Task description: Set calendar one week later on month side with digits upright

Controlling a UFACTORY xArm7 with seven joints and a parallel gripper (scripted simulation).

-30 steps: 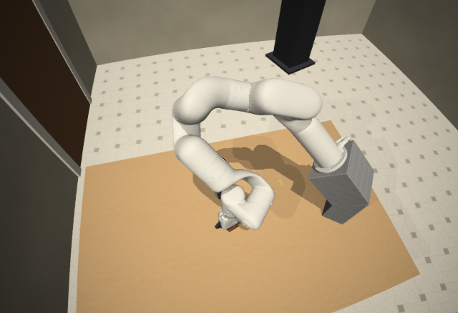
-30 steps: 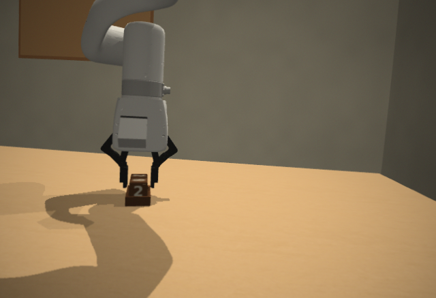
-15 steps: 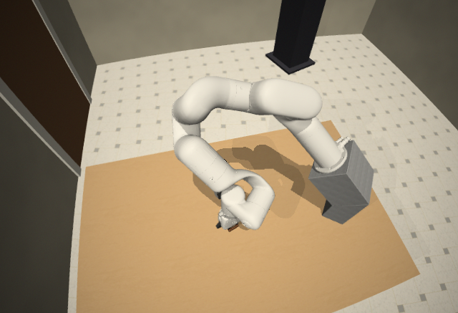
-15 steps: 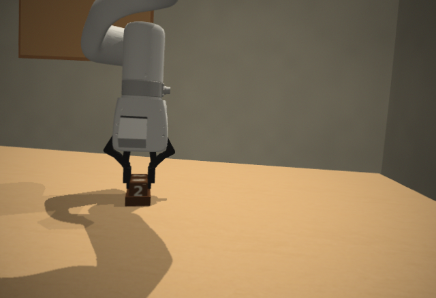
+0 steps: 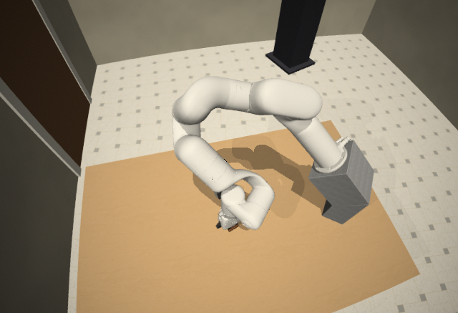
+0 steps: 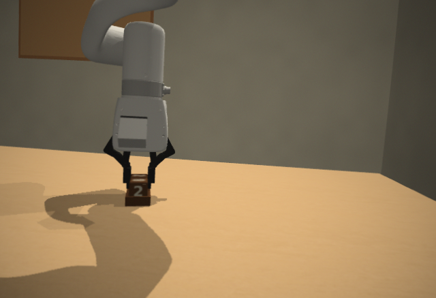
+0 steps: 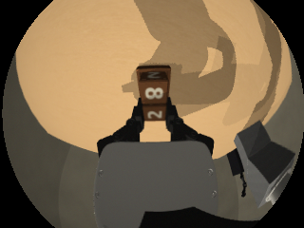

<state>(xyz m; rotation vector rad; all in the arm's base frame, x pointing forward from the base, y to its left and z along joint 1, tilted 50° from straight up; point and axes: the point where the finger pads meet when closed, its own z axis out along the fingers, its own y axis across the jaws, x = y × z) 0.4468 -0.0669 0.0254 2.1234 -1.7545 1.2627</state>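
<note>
Now: hand 30 mm above the brown tray and 20 mm to the left of it.
</note>
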